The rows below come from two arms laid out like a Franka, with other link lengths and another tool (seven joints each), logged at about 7 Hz.
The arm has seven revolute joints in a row. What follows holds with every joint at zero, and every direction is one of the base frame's. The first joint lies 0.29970 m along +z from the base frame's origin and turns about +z. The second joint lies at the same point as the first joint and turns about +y. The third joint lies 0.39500 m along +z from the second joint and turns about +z. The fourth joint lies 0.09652 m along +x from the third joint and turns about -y. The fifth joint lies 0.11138 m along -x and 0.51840 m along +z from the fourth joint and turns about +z. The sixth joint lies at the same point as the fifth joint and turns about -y. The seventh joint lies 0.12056 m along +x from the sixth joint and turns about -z. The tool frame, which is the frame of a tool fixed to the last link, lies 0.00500 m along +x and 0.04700 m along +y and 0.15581 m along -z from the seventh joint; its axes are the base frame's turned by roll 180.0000, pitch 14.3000 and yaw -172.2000 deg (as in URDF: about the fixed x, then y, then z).
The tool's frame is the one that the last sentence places.
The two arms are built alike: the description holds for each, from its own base.
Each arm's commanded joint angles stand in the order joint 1, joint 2, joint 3, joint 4, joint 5, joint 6, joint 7.
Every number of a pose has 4 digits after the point.
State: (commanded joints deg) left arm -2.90 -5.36 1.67 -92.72 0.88 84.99 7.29; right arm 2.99 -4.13 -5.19 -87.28 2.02 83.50 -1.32
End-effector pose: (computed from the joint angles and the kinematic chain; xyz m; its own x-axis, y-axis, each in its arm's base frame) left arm 0.6977 0.0345 0.6766 -0.9783 0.0144 -0.2068 0.0120 0.9998 0.0130; right arm 0.6960 0.0238 0.7199 -0.9596 -0.1104 -0.2588 -0.1249 0.9914 0.0400
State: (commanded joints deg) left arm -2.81 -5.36 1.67 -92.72 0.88 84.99 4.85; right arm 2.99 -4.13 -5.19 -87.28 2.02 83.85 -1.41
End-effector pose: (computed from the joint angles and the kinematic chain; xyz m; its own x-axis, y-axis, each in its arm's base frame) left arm 0.6957 0.0361 0.6767 -0.9779 -0.0284 -0.2073 -0.0321 0.9994 0.0147; right arm 0.6969 0.0237 0.7206 -0.9578 -0.1118 -0.2647 -0.1265 0.9912 0.0391
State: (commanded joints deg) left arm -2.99 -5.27 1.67 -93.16 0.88 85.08 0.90; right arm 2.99 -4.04 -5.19 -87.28 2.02 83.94 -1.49
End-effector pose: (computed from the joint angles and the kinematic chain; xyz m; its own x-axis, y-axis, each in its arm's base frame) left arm 0.6933 0.0344 0.6711 -0.9753 -0.0919 -0.2010 -0.0975 0.9951 0.0185; right arm 0.6977 0.0237 0.7197 -0.9577 -0.1131 -0.2647 -0.1278 0.9910 0.0389
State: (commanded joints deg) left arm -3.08 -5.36 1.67 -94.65 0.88 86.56 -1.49; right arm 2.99 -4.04 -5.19 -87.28 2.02 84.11 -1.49
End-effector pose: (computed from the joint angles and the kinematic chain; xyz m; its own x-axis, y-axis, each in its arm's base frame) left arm 0.6940 0.0334 0.6588 -0.9705 -0.1301 -0.2031 -0.1370 0.9904 0.0202; right arm 0.6982 0.0237 0.7201 -0.9569 -0.1130 -0.2676 -0.1278 0.9911 0.0384
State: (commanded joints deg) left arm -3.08 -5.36 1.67 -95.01 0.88 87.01 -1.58; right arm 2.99 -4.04 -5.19 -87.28 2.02 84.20 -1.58
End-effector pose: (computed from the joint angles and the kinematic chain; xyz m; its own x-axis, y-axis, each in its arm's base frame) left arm 0.6949 0.0334 0.6557 -0.9700 -0.1315 -0.2046 -0.1385 0.9902 0.0200; right arm 0.6983 0.0237 0.7203 -0.9563 -0.1145 -0.2691 -0.1293 0.9909 0.0381
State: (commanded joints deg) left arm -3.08 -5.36 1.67 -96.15 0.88 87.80 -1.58; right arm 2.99 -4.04 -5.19 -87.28 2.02 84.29 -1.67
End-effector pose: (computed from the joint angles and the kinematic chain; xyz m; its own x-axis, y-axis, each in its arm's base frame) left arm 0.6961 0.0333 0.6447 -0.9712 -0.1312 -0.1987 -0.1381 0.9902 0.0210; right arm 0.6985 0.0237 0.7205 -0.9557 -0.1159 -0.2707 -0.1309 0.9907 0.0378
